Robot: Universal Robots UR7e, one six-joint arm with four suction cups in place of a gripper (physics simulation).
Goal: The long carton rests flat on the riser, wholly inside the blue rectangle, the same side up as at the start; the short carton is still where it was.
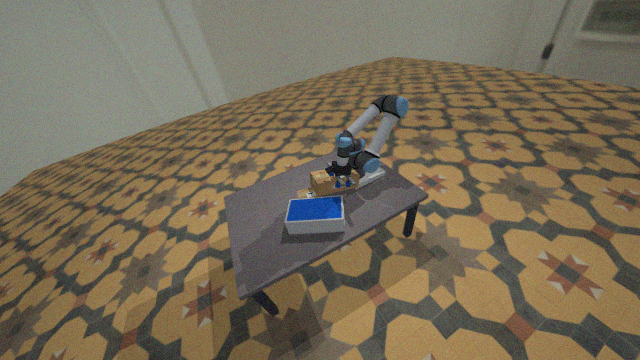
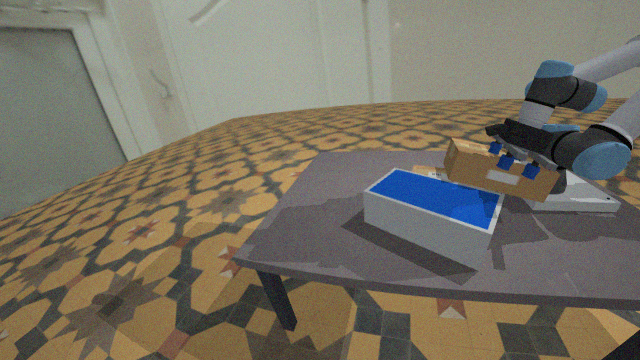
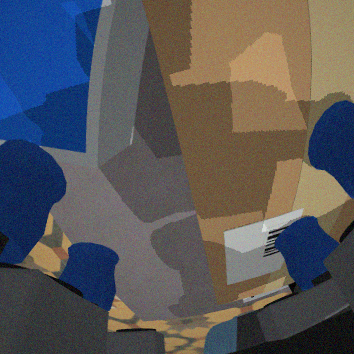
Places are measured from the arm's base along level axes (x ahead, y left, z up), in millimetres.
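Pixels of known places: hand, tool point: [image 2: 508, 164] [image 3: 190, 207].
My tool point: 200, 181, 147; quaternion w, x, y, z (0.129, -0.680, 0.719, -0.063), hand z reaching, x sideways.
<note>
Ahead of a thing's pixels: the offset from my tool point to its top centre, as dx, dy, dz. Level surfaces: height alone.
The long brown carton [image 1: 327, 183] [image 2: 470, 165] [image 3: 225, 140] sits slightly tilted just behind the riser, with a white barcode label {-54, -42, +3} [image 3: 253, 253] on its side. The riser {+219, +108, -61} [image 1: 315, 226] [image 2: 426, 225] [image 3: 116, 88] is a grey box, and its top is the blue rectangle {+219, +108, -61} [image 1: 315, 208] [image 2: 436, 194] [image 3: 35, 70]. The short carton {+217, -72, -79} [image 1: 303, 193] [image 2: 426, 171] lies flat, mostly hidden, behind the riser and beside the long carton.
All stands on a grey table {dz -181} [image 1: 258, 228] [image 2: 326, 186] over a patterned tile floor. The arm's base [image 1: 372, 176] is mounted at the table's far edge, right behind the cartons.
</note>
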